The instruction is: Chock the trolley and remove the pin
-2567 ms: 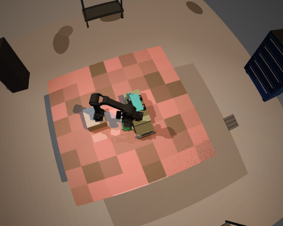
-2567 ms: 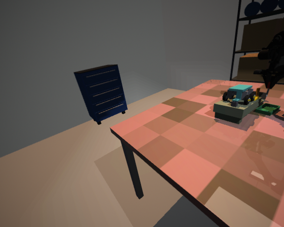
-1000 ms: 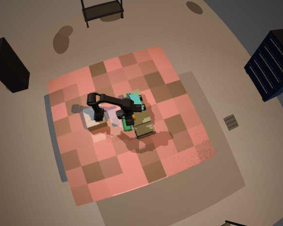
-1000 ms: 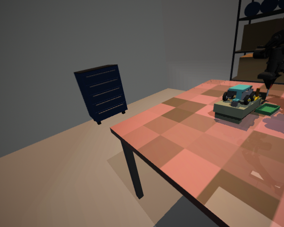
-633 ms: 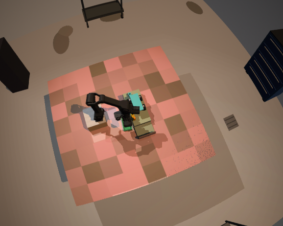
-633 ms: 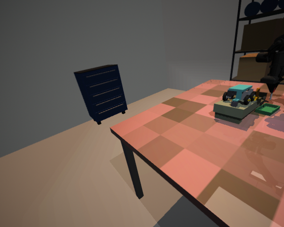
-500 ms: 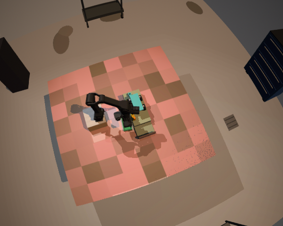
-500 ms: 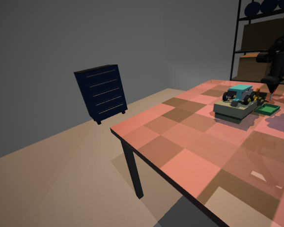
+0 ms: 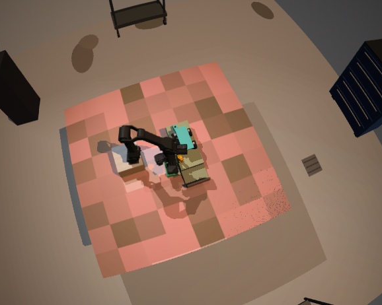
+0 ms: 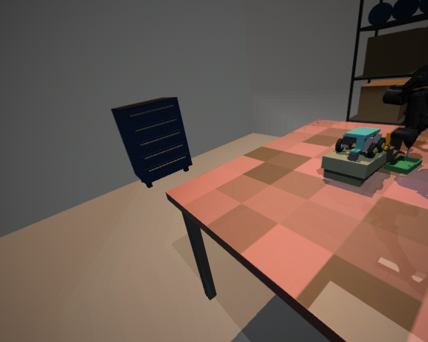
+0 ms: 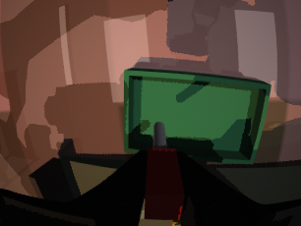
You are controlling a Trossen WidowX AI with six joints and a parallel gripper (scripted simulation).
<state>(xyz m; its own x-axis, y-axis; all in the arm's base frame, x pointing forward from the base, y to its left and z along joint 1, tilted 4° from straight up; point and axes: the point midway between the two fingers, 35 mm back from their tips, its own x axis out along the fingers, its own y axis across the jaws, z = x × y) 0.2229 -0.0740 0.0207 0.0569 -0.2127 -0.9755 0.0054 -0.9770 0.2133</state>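
Right now my gripper tip is 9 cm above the green tray and 2 cm to the right of it. Also, from my gripper tip: red-headed stop pin: right at my gripper tip; then teal trolley: 14 cm to the left, 11 cm ahead, 4 cm above; then olive ramp: 13 cm to the left, 11 cm ahead, 3 cm below.
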